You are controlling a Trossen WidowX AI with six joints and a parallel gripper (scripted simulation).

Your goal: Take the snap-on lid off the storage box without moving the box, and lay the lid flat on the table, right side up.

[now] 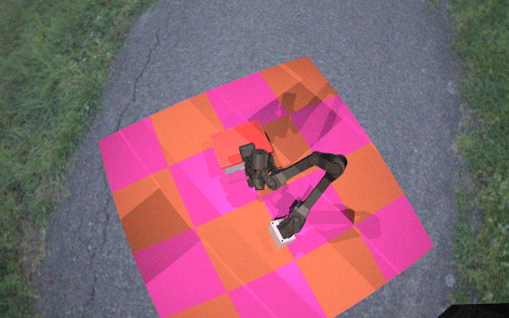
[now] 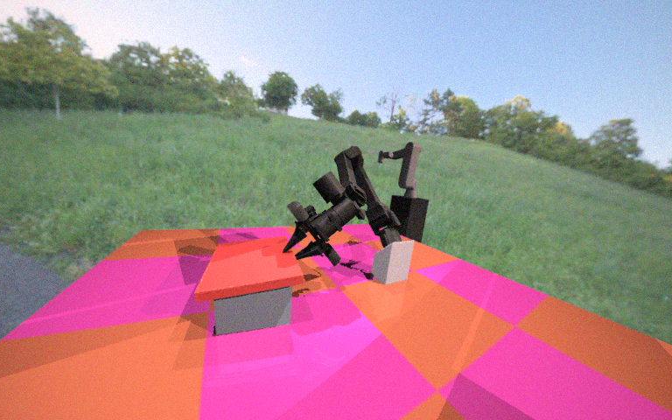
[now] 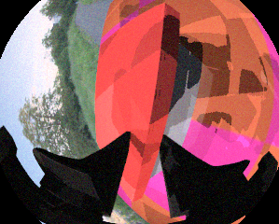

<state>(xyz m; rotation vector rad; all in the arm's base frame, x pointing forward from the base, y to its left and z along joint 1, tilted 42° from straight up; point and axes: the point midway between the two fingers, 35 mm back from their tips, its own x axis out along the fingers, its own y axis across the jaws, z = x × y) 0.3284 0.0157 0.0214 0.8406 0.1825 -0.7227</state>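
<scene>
Now: the snap-on lid 8 cm ahead of my gripper tip and 1 cm to the right of it. Round my gripper tip: grey storage box 7 cm ahead, 1 cm to the right, 6 cm below.
</scene>
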